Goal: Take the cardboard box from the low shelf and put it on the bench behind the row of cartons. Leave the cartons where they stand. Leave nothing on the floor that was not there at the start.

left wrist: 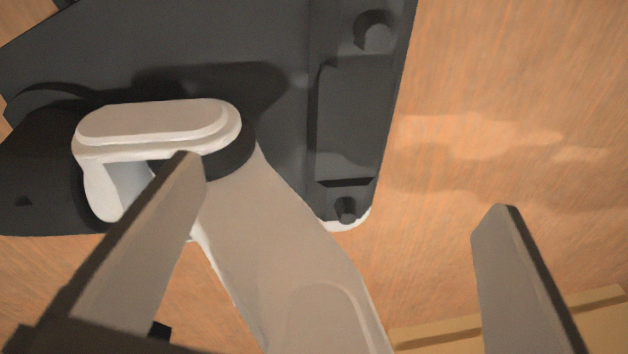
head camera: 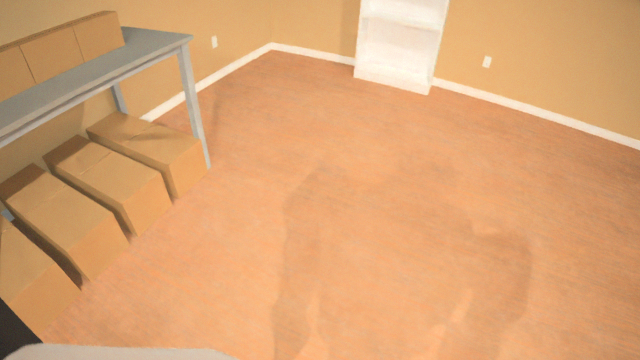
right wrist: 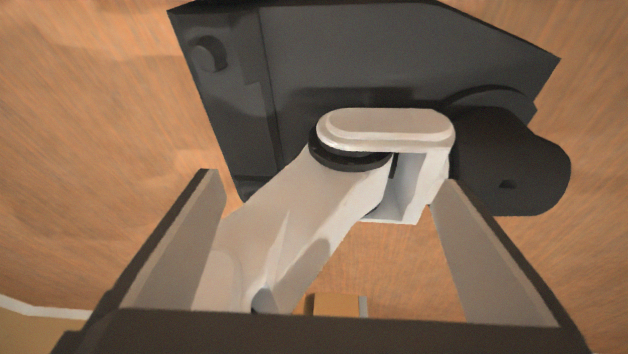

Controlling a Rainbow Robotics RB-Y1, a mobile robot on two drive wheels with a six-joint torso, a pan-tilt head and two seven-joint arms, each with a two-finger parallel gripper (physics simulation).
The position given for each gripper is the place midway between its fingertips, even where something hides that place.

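The left gripper appears in the left wrist view [343, 195]; in the head camera view it is out of frame, and in the right wrist view it is out of frame as well. As for the right gripper, the right wrist view [329, 188] shows it, while it is out of frame in the left wrist view and it is out of frame in the head camera view.
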